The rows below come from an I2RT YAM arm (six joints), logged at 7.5 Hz.
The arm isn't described. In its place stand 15 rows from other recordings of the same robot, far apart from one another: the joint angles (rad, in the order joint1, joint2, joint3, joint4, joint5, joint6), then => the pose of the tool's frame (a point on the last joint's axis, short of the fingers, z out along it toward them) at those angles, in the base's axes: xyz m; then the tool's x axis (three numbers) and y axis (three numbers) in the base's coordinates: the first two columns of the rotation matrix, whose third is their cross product.
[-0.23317 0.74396 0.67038 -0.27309 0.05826 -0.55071] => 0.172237, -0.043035, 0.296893, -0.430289, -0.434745, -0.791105, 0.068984, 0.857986, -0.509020
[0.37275 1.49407 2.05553 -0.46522 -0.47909 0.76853] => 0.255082, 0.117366, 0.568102, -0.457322, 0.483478, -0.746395, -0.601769, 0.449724, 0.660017
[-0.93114 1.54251 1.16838 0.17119 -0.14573 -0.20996] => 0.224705, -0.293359, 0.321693, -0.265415, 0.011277, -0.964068, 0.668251, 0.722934, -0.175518
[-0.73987 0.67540 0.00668 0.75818 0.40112 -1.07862] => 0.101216, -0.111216, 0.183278, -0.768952, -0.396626, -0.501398, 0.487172, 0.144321, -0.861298
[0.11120 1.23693 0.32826 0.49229 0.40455 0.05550] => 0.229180, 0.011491, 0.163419, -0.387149, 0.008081, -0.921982, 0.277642, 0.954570, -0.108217
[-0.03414 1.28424 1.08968 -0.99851 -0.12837 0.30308] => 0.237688, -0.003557, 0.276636, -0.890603, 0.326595, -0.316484, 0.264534, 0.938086, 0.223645
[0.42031 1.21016 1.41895 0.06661 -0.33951 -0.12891] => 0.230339, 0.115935, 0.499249, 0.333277, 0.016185, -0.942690, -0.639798, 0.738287, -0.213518
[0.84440 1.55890 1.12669 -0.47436 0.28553 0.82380] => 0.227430, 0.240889, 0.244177, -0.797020, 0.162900, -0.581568, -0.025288, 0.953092, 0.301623
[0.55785 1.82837 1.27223 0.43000 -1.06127 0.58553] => 0.337872, 0.247450, 0.278918, -0.637697, -0.080169, -0.766104, -0.768557, -0.000394, 0.639781
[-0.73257 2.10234 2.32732 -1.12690 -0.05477 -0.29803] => 0.333765, -0.297619, 0.368279, -0.746220, 0.276897, -0.605379, 0.442951, 0.885384, -0.141033
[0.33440 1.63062 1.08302 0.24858 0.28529 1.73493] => 0.361821, 0.115108, 0.268837, -0.014601, 0.997125, 0.074355, 0.284475, -0.067147, 0.956329
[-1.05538 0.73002 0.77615 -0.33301 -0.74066 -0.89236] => 0.100467, -0.128613, 0.332419, -0.339113, -0.567124, -0.750582, 0.094211, 0.773374, -0.626910
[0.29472 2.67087 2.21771 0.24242 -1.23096 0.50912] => 0.550786, 0.202274, 0.161952, -0.651963, -0.028120, -0.757729, -0.757296, 0.074287, 0.648833
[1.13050 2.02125 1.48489 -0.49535 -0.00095 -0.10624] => 0.184286, 0.391227, 0.183488, -0.267751, -0.817101, -0.510544, -0.938517, 0.341043, -0.053625
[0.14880 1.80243 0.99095 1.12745 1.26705 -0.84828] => 0.374156, 0.021740, 0.260359, -0.436375, -0.292289, -0.850966, 0.794339, 0.319073, -0.516932
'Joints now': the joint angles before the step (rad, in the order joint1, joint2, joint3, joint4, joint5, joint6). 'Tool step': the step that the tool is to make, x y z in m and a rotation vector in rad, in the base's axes. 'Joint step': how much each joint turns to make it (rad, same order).
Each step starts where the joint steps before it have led.
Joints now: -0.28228 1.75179 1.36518 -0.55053 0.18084 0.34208
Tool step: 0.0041 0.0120 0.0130 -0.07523 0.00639 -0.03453
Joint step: 0.04272 -0.00455 0.04141 -0.03694 0.10572 0.01822
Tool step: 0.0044 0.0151 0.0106 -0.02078 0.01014 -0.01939
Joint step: 0.04607 0.00620 0.05215 -0.06425 0.05688 0.04149
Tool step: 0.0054 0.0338 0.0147 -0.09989 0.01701 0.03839
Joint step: 0.09967 -0.00166 0.05065 -0.05073 0.11796 -0.01050
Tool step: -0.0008 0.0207 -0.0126 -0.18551 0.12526 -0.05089
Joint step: 0.07214 0.03537 0.00338 -0.08275 0.22820 -0.00029
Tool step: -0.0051 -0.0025 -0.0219 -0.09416 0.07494 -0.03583
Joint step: 0.00015 0.01203 -0.06950 0.01987 0.10153 -0.01671
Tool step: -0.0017 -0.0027 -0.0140 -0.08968 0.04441 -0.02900
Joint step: -0.00135 0.01543 -0.04127 0.02892 0.09384 -0.01970
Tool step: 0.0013 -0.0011 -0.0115 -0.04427 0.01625 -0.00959
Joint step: -0.00025 0.01701 -0.02910 0.04327 0.04456 -0.01573
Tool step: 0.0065 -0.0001 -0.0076 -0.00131 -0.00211 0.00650
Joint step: 0.00005 0.02742 0.00290 0.03521 -0.00151 -0.01069
